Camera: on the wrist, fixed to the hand. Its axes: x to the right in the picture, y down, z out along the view.
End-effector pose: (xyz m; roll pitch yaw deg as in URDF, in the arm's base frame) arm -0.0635 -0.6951 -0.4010 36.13 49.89 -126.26
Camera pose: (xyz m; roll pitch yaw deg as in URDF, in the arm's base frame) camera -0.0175 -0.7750 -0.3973 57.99 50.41 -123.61
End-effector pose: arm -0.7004 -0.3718 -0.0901 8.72 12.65 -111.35
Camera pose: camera -0.6240 -0.4211 -0.1059 28.84 13.91 -110.07
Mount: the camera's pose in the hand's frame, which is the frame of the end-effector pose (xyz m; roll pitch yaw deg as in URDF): 0.0211 0.0863 -0.0248 19.84 1.44 1.04
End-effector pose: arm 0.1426 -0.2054 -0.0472 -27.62 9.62 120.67
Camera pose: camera 0.0814 -0.2296 -0.1118 -7.75 11.38 120.93
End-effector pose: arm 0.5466 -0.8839 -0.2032 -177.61 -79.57 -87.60
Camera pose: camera 0.4587 -0.8706 -0.1786 -150.92 -80.90 -94.56
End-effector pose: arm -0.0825 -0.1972 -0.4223 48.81 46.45 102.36
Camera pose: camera -0.1669 -0.1647 -0.4041 70.50 46.59 104.93
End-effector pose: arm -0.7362 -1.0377 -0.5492 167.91 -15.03 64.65
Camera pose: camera -0.6606 -1.0631 -0.5029 -172.06 -16.65 63.90
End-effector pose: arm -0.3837 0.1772 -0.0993 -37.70 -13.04 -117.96
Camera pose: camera -0.3541 0.1197 -0.1651 -17.86 -11.26 -118.02
